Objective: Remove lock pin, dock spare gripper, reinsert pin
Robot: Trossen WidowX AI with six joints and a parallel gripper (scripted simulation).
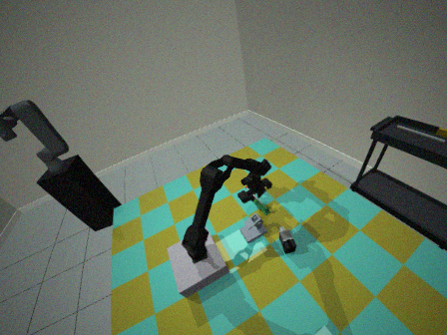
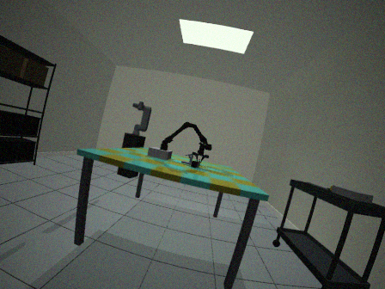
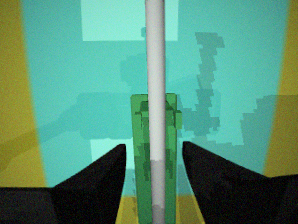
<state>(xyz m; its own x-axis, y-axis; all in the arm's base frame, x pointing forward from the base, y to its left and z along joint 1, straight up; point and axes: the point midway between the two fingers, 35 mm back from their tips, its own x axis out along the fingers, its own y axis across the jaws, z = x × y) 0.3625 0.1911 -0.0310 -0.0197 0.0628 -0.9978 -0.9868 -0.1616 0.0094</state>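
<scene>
Now: gripper tip 10 mm short of the green stand and 30 mm to the left of it. The rest, counted from my gripper tip: socket 90 mm behind, 150 mm to the right, 30 mm above; spare gripper 10 mm ahead, 270 mm to the right, 10 mm above.
</scene>
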